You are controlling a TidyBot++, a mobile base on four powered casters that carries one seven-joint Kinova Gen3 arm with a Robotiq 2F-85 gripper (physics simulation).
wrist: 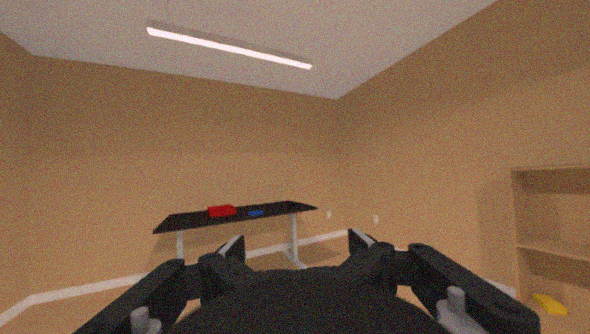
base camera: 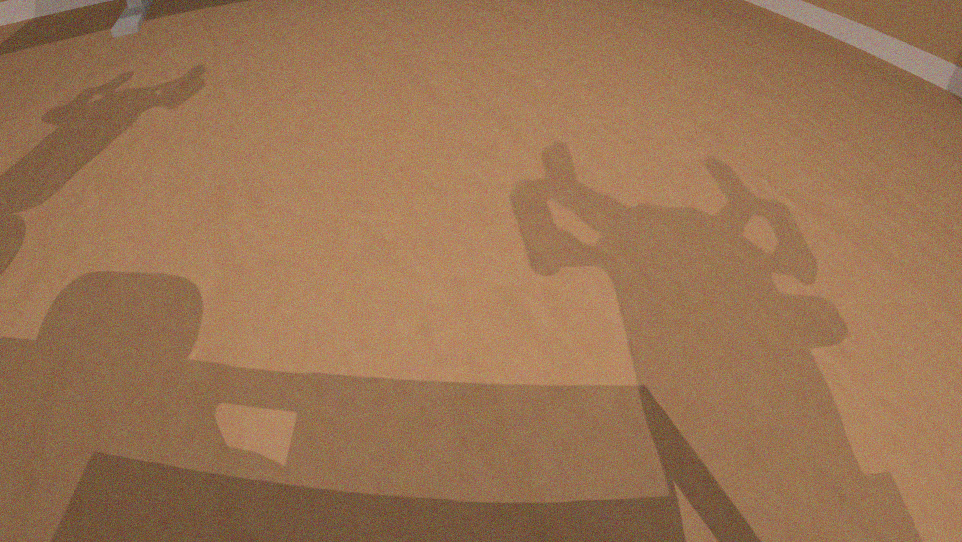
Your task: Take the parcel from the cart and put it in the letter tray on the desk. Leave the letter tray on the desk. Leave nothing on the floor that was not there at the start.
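Frame: origin at the arm's base, x ahead, y right, z down, level; centimetres.
Where they show: gripper, fingertip midpoint: (wrist: 296,244).
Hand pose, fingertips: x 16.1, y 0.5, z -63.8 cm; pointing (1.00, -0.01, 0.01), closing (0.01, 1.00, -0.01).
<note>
After its pixels a point has its place.
My gripper (wrist: 296,244) {z -63.8, x 16.1, y 0.5 cm} is open and empty, its two fingers wide apart at the bottom of the wrist view. Beyond it, far off, the desk (wrist: 186,220) {z -32.3, x 171.0, y -104.8 cm} has a black top and pale legs. A red box-like object (wrist: 221,211) {z -37.0, x 184.1, y -76.3 cm} stands on the desk, left of its middle. A small flat blue object (wrist: 256,213) {z -33.1, x 184.6, y -40.9 cm} lies to its right. Both are too small and blurred to tell which is the letter tray. The cart does not show in either view, and I cannot make out the parcel.
A wooden shelf unit (wrist: 518,215) {z -32.8, x 121.8, y 154.5 cm} stands at the right, with a yellow object (wrist: 550,304) {z 25.2, x 114.4, y 164.3 cm} low down in it. A pale metal foot (base camera: 126,24) stands at the upper left of the base view. Shadows of the arm and gripper fall on the floor. White baseboards run along the walls.
</note>
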